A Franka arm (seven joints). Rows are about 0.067 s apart.
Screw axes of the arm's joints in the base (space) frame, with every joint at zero. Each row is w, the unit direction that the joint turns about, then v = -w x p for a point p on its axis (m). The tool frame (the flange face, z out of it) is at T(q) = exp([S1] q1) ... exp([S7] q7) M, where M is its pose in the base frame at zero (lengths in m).
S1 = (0, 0, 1, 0, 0, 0)
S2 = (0, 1, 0, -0.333, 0, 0)
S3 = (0, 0, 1, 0, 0, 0)
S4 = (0, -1, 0, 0.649, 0, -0.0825)
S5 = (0, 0, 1, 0, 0, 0)
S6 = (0, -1, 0, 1.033, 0, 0)
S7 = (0, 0, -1, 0, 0.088, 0)
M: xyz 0.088 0 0.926 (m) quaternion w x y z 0 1 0 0
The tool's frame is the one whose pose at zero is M.
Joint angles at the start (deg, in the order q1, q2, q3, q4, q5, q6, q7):
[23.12 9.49 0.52 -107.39 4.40 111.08 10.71]
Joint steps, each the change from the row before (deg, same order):
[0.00 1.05 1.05 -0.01 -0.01 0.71 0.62]
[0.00 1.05 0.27 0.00 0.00 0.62 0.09]
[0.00 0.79 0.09 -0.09 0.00 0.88 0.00]
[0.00 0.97 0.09 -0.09 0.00 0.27 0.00]
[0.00 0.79 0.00 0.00 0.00 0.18 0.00]
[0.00 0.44 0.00 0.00 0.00 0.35 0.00]
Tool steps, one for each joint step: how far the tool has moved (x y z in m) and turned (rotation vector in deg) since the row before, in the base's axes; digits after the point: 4 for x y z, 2 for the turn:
[-0.0017 0.0105 -0.0099 -0.07 0.40 0.37]
[0.0012 0.0033 -0.0100 -0.14 0.42 0.13]
[0.0017 0.0016 -0.0078 0.01 0.01 0.02]
[0.0006 0.0012 -0.0105 -0.30 0.73 0.07]
[0.0009 0.0003 -0.0080 -0.24 0.56 -0.01]
[0.0009 0.0004 -0.0042 -0.04 0.08 -0.03]

